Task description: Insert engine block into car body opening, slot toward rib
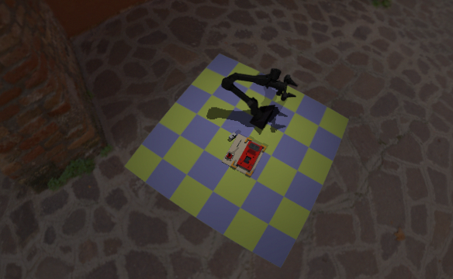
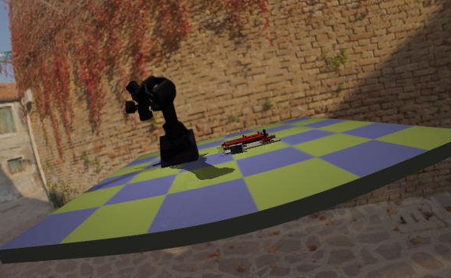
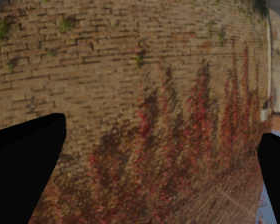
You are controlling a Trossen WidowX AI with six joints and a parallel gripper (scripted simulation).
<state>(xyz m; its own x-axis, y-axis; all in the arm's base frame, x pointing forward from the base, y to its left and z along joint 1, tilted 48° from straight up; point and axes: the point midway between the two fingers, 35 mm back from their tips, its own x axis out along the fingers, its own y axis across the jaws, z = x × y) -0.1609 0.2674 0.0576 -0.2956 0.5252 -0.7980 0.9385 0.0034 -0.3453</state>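
The grey ribbed engine block lies 410 mm ahead of my gripper tip, 280 mm to the right of it and 270 mm below it. Round my gripper tip: beige base plate 490 mm ahead, 280 mm below, 130 mm to the right.
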